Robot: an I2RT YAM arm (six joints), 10 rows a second.
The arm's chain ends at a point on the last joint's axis. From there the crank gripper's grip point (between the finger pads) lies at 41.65 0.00 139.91 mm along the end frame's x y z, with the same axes.
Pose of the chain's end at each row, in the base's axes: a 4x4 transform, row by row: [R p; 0 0 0 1], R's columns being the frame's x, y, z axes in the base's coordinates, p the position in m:
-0.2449 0.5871 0.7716 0.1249; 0.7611 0.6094 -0.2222 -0.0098; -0.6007 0.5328 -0.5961 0.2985; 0 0 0 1
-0.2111 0.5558 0.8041 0.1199; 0.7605 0.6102 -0.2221 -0.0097; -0.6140 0.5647 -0.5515 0.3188; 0 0 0 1
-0.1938 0.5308 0.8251 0.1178; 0.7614 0.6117 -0.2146 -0.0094; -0.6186 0.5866 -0.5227 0.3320; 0 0 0 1
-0.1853 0.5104 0.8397 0.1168; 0.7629 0.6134 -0.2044 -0.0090; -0.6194 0.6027 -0.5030 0.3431; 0 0 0 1
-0.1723 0.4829 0.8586 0.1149; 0.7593 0.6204 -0.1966 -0.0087; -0.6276 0.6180 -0.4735 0.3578; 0 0 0 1
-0.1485 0.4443 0.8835 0.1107; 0.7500 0.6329 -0.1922 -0.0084; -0.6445 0.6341 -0.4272 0.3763; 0 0 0 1
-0.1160 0.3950 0.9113 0.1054; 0.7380 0.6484 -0.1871 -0.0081; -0.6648 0.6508 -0.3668 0.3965; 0 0 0 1
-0.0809 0.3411 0.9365 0.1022; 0.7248 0.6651 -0.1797 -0.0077; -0.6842 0.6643 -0.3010 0.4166; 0 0 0 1
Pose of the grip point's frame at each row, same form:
-0.2449 0.5871 0.7716 0.2227; 0.7611 0.6094 -0.2222 -0.0092; -0.6007 0.5328 -0.5961 0.1901; 0 0 0 1
-0.2111 0.5558 0.8041 0.2236; 0.7605 0.6102 -0.2221 -0.0091; -0.6140 0.5647 -0.5515 0.2161; 0 0 0 1
-0.1938 0.5308 0.8251 0.2252; 0.7614 0.6117 -0.2146 -0.0077; -0.6186 0.5866 -0.5227 0.2331; 0 0 0 1
-0.1853 0.5104 0.8397 0.2266; 0.7629 0.6134 -0.2044 -0.0058; -0.6194 0.6027 -0.5030 0.2469; 0 0 0 1
-0.1723 0.4829 0.8586 0.2279; 0.7593 0.6204 -0.1966 -0.0046; -0.6276 0.6180 -0.4735 0.2654; 0 0 0 1
-0.1485 0.4443 0.8835 0.2281; 0.7500 0.6329 -0.1922 -0.0041; -0.6445 0.6341 -0.4272 0.2897; 0 0 0 1
-0.1160 0.3950 0.9113 0.2281; 0.7380 0.6484 -0.1871 -0.0035; -0.6648 0.6508 -0.3668 0.3175; 0 0 0 1
-0.0809 0.3411 0.9365 0.2299; 0.7248 0.6651 -0.1797 -0.0027; -0.6842 0.6643 -0.3010 0.3460; 0 0 0 1

